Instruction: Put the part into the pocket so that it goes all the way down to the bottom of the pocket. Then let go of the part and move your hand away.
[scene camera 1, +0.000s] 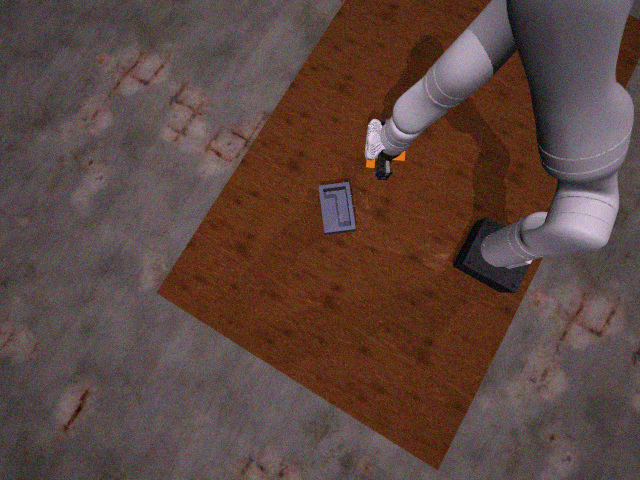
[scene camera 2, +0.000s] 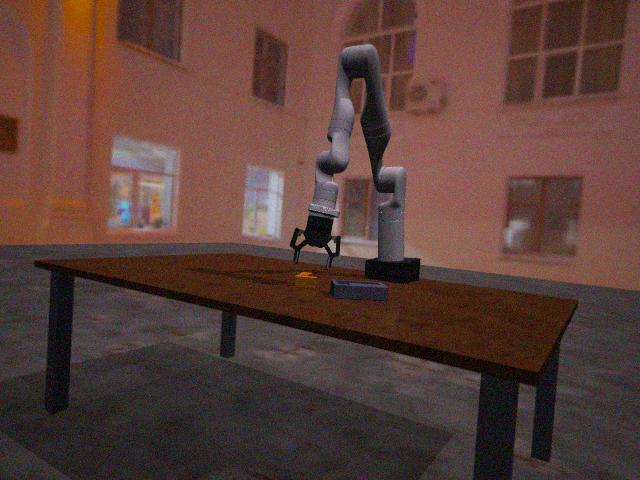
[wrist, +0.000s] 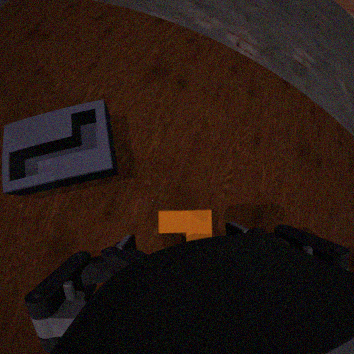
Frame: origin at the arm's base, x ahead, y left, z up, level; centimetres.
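Seen in the pictures: gripper, fingertip midpoint: (scene camera 1: 377, 157) (scene camera 2: 311, 266) (wrist: 181, 239); arm's base at its link origin: (scene camera 1: 498, 249) (scene camera 2: 390, 259).
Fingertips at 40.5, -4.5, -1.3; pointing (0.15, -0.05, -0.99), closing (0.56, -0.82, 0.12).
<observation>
Offsets run from my fingertips to a thing's top centre, as dx, dy, dz. Level surfaces: height alone.
The orange L-shaped part {-2.0, -2.3, -2.8} (scene camera 1: 370, 163) (scene camera 2: 306, 280) (wrist: 185, 221) lies flat on the table. In the wrist view its short arm shows, and the gripper body hides most of its long arm. The blue-grey block with the L-shaped pocket {+1.8, +17.7, -2.2} (scene camera 1: 329, 214) (scene camera 2: 359, 292) (wrist: 42, 130) lies apart from the part, at the left of the wrist view. The pocket is empty. My gripper (scene camera 1: 383, 173) (scene camera 2: 312, 264) is open and empty, pointing down above the table. In the wrist view its two fingertips stand to either side of the part and higher than it.
The robot's black base (scene camera 1: 473, 258) (scene camera 2: 391, 270) stands on the brown table {dz -5.8} (scene camera 1: 310, 289) (scene camera 2: 454, 320), behind the block in the second scene view. The arm arches high above the table. The table's far edge shows at the upper right of the wrist view.
</observation>
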